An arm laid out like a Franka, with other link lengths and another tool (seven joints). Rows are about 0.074 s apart.
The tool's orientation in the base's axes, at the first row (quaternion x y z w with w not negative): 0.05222, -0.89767, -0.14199, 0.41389
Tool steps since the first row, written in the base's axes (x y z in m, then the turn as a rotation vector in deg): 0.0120, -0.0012, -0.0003, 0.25, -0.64, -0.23; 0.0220, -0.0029, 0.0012, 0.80, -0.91, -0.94; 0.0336, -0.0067, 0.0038, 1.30, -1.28, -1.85; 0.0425, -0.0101, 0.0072, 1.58, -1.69, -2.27; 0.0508, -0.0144, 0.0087, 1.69, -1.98, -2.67; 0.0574, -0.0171, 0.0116, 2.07, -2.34, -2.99
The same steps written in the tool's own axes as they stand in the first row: -0.0078, -0.0009, -0.0092, -0.20, -0.67, -0.18; -0.0129, -0.0019, -0.0180, -1.01, -1.13, -0.22; -0.0177, -0.0045, -0.0292, -1.92, -1.74, -0.11; -0.0203, -0.0065, -0.0388, -2.33, -2.25, -0.15; -0.0237, -0.0099, -0.0469, -2.63, -2.65, -0.05; -0.0254, -0.0115, -0.0543, -3.03, -3.08, -0.22
